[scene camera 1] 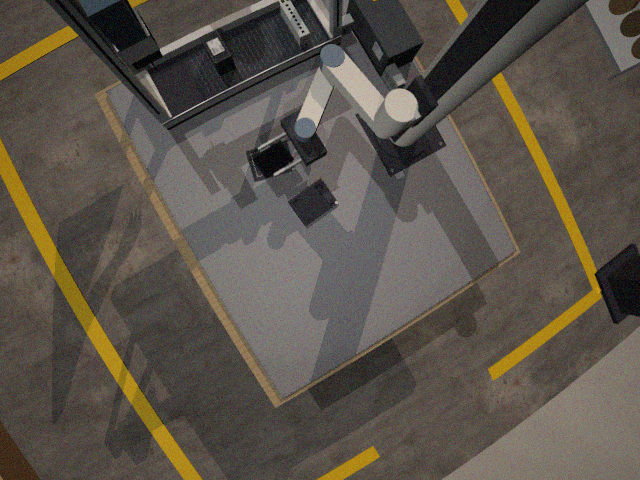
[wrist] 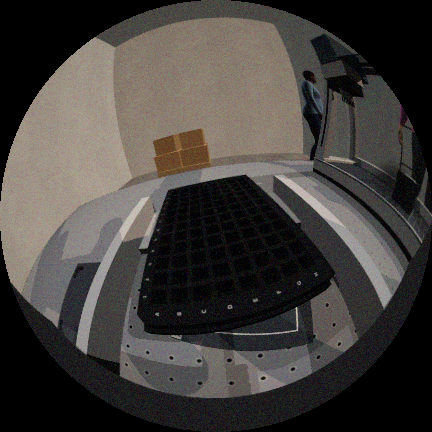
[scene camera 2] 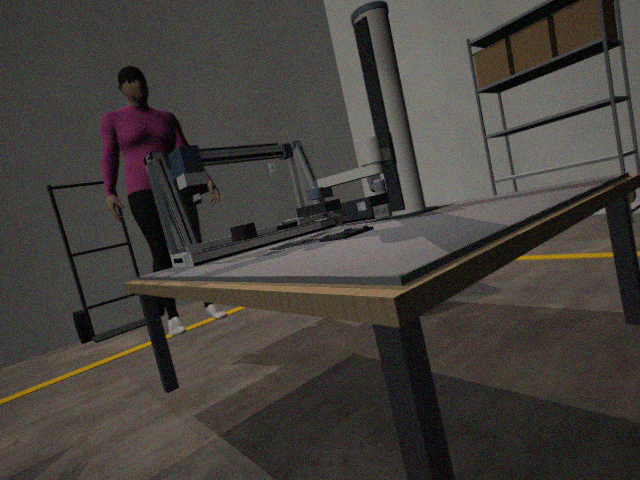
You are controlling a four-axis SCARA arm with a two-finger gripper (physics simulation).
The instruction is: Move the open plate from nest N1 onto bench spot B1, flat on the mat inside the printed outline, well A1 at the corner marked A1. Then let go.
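Frame: origin at the arm's base, x back, y left, z down, level; millimetres.
Seen in the pictures: gripper, fingertip midpoint: (scene camera 1: 266, 162) (wrist: 212, 194) (scene camera 2: 289, 224).
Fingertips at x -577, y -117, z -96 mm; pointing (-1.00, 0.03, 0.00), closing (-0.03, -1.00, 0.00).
Note:
A point is followed by its place in that frame.
The open plate (scene camera 1: 273, 158) {z -96, x -546, y -118 mm} (scene camera 2: 286, 225) {z -94, x -607, y -94 mm} (wrist: 225, 250) {z -96, x -517, y -121 mm} is black with a grid of wells. My gripper (scene camera 1: 277, 156) (wrist: 212, 194) {z -96, x -577, y -117 mm} is shut on it, one finger along each long side. The plate looks level and hangs above the B1 mat (scene camera 1: 252, 164) {z -15, x -624, y -163 mm} (wrist: 280, 320) {z -15, x -491, y -160 mm}, with a gap below it in scene camera 2. In the wrist view part of the mat's white outline shows past the plate's near edge. A pale tag (wrist: 176, 336) {z -83, x -481, y -96 mm} is partly hidden near the plate's letter A corner; its text is unreadable. Nest N1 (scene camera 1: 313, 202) {z -25, x -488, y 89 mm} (scene camera 2: 346, 233) {z -27, x -541, y 144 mm} (wrist: 77, 295) {z -25, x -498, y 99 mm} stands apart from the plate.
A gantry frame (scene camera 1: 248, 77) {z -62, x -471, y -460 mm} (scene camera 2: 258, 235) {z -62, x -430, y -618 mm} with a dark deck stands along the back edge. The arm's column (scene camera 2: 400, 108) {z -462, x -14, y 74 mm} rises from the bench. A dark box (scene camera 1: 387, 31) {z -128, x 88, y -350 mm} is beside the gantry. One person (scene camera 2: 147, 139) stands behind the gantry, another (wrist: 312, 105) in the wrist view.

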